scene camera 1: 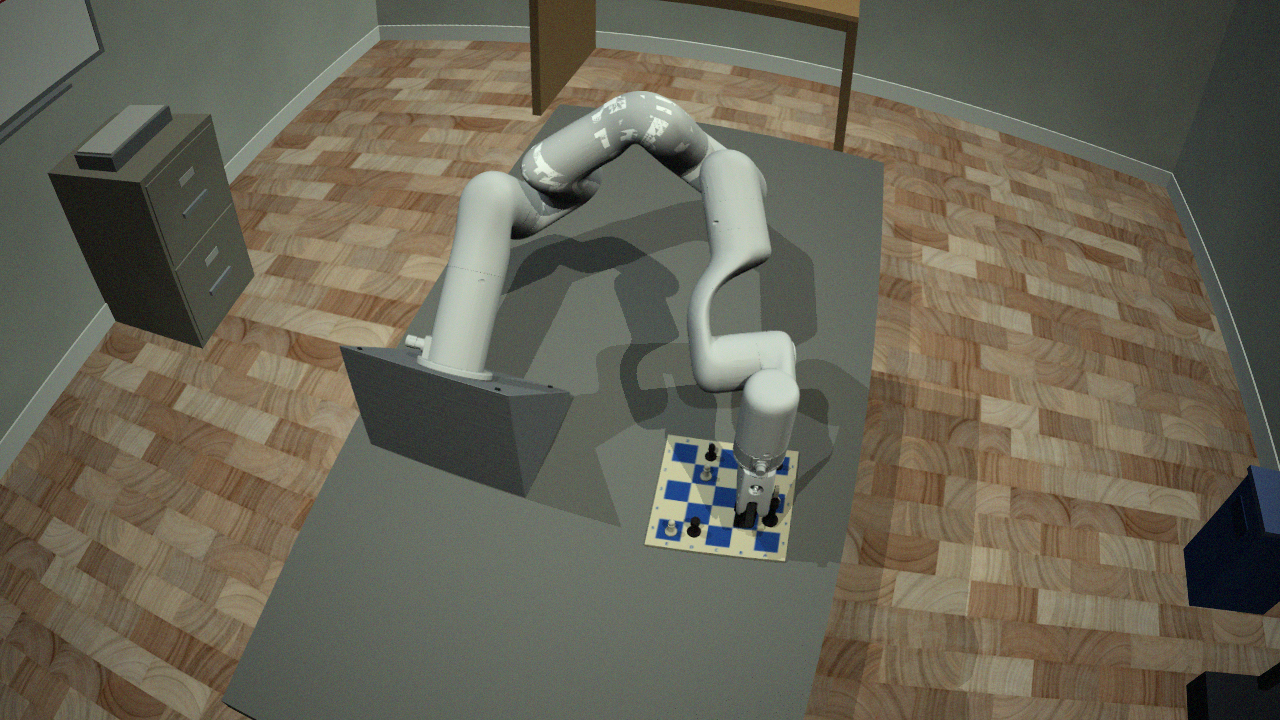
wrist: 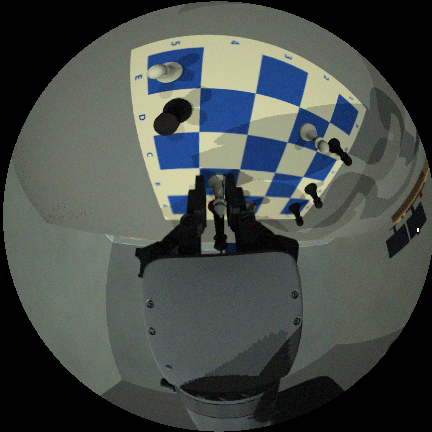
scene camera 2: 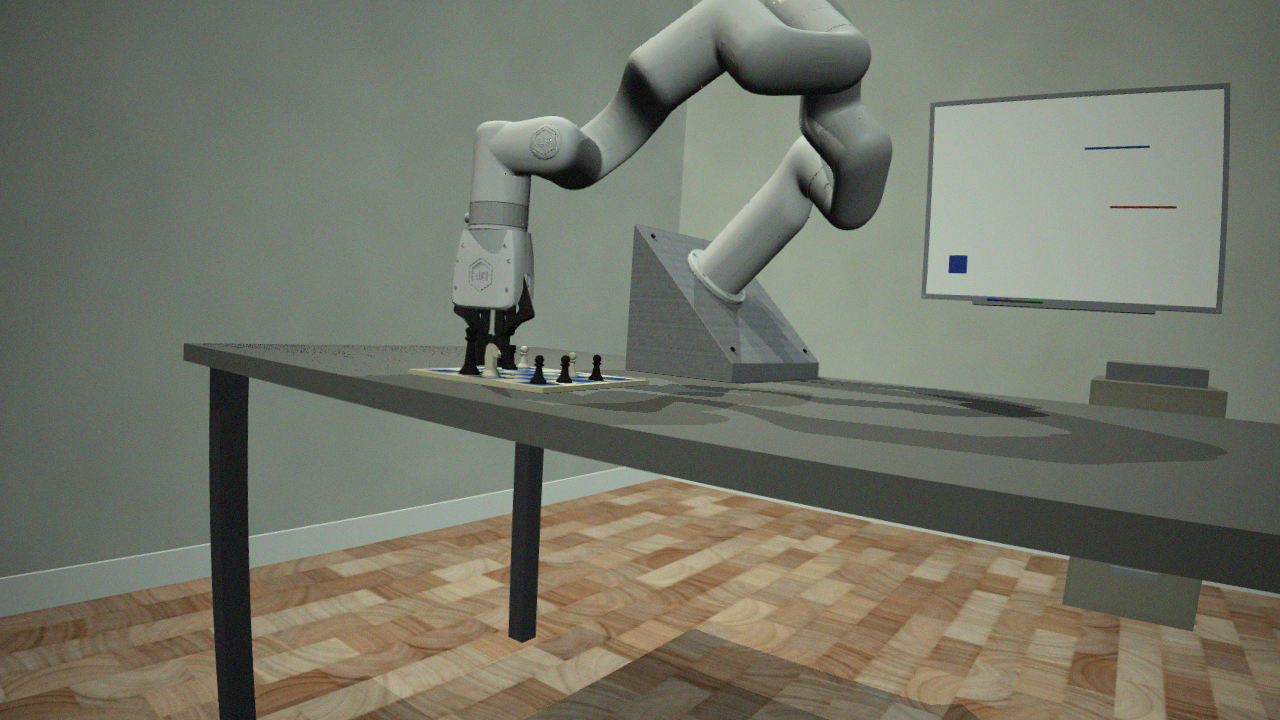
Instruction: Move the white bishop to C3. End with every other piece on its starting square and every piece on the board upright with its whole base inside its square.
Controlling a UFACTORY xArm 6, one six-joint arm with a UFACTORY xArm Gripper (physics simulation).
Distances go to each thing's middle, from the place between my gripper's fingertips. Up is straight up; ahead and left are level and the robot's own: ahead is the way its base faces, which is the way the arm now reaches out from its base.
I see my gripper 40 mm to the right of the chessboard [scene camera 1: 681, 495], 30 mm past it and 10 mm above it.
